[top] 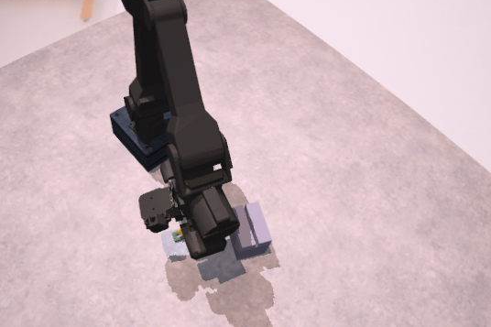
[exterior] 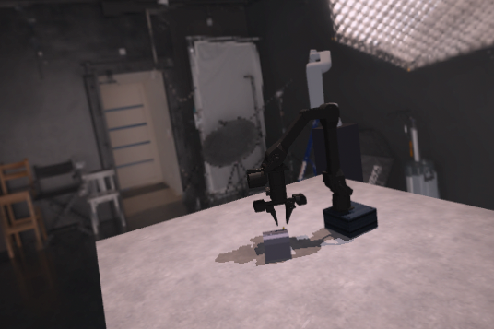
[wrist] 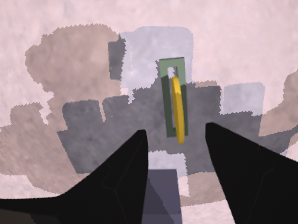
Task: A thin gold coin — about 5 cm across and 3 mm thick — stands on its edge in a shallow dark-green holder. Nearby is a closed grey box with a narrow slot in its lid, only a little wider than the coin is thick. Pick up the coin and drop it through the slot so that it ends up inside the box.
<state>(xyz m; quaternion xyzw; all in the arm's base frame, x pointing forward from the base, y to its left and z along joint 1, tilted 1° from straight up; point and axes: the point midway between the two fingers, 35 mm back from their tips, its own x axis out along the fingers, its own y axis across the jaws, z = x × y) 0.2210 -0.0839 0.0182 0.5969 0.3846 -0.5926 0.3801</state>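
Now: gripper tip 30 mm above the thin gold coin.
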